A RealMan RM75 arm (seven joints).
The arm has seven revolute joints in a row. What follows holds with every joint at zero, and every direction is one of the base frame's. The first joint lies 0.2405 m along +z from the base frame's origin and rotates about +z. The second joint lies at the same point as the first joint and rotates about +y. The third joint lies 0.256 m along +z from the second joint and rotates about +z. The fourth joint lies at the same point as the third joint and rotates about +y. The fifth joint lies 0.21 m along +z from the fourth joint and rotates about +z. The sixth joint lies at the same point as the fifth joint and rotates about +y. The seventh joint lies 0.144 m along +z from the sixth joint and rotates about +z. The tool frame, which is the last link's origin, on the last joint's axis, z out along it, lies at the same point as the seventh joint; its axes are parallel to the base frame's.
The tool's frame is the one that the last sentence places.
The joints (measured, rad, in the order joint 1, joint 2, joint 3, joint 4, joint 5, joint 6, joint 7), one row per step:
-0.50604, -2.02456, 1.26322, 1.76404, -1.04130, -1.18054, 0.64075
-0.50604, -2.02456, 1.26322, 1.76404, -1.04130, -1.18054, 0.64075
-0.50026, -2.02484, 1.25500, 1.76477, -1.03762, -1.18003, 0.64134
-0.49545, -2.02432, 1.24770, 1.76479, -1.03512, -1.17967, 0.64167
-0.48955, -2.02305, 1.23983, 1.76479, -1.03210, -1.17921, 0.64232
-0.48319, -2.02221, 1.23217, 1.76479, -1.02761, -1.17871, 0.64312
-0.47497, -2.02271, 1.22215, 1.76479, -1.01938, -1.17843, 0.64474
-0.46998, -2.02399, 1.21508, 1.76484, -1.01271, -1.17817, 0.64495
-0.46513, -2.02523, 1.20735, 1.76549, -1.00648, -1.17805, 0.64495
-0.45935, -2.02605, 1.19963, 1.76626, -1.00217, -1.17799, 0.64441
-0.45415, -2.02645, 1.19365, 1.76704, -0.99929, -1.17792, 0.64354
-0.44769, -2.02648, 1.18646, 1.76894, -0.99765, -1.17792, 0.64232
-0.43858, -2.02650, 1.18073, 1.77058, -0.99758, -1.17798, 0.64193
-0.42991, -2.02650, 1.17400, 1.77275, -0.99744, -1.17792, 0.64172
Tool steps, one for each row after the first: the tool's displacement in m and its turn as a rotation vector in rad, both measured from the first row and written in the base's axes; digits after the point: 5 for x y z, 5 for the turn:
0.00000, 0.00000, 0.00000, 0.00000, 0.00000, 0.00000
-0.00317, 0.00053, 0.00231, 0.00910, -0.00069, 0.00958
-0.00603, 0.00103, 0.00444, 0.01672, -0.00132, 0.01820
-0.00953, 0.00157, 0.00692, 0.02556, -0.00091, 0.02813
-0.01330, 0.00206, 0.00928, 0.03478, 0.00054, 0.03887
-0.01834, 0.00264, 0.01199, 0.04695, 0.00356, 0.05338
-0.02160, 0.00305, 0.01371, 0.05530, 0.00498, 0.06382
-0.02473, 0.00339, 0.01567, 0.06409, 0.00582, 0.07395
-0.02801, 0.00350, 0.01771, 0.07206, 0.00524, 0.08461
-0.03077, 0.00347, 0.01936, 0.07815, 0.00439, 0.09359
-0.03378, 0.00320, 0.02154, 0.08527, 0.00234, 0.10323
-0.03749, 0.00250, 0.02326, 0.09056, 0.00036, 0.11389
-0.04104, 0.00182, 0.02533, 0.09713, -0.00178, 0.12401

